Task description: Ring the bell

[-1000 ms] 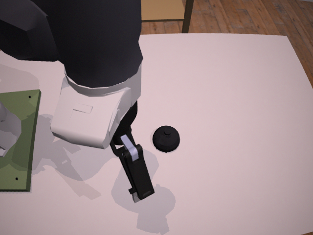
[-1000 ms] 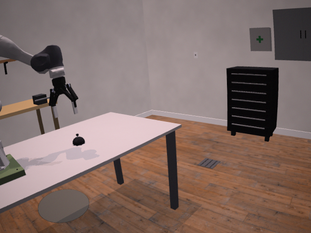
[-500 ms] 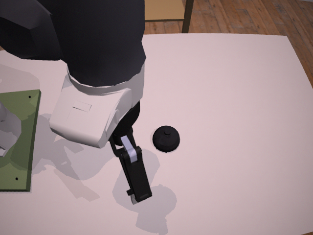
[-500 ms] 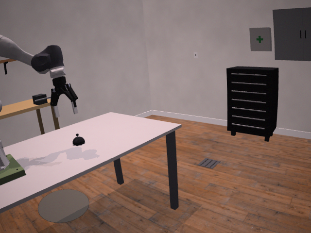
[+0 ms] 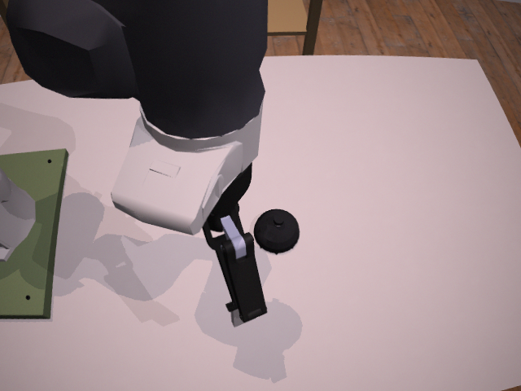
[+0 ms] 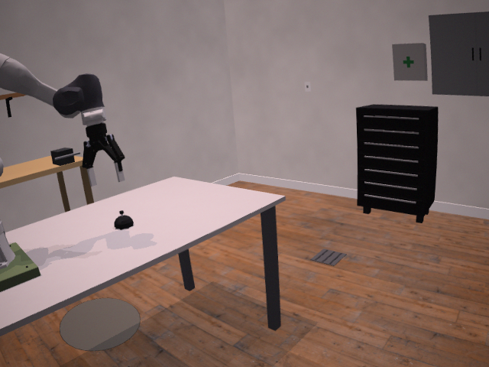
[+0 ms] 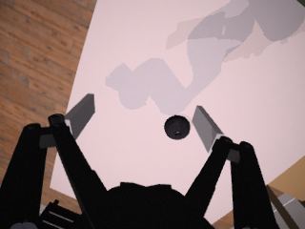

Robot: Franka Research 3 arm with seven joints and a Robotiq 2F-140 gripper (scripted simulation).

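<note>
Now: the button 180 mm below my hand, 120 mm ahead of it and 110 mm to the left of it. Also, from my hand: black bell: 200 mm below, 120 mm ahead, 110 mm to the left.
</note>
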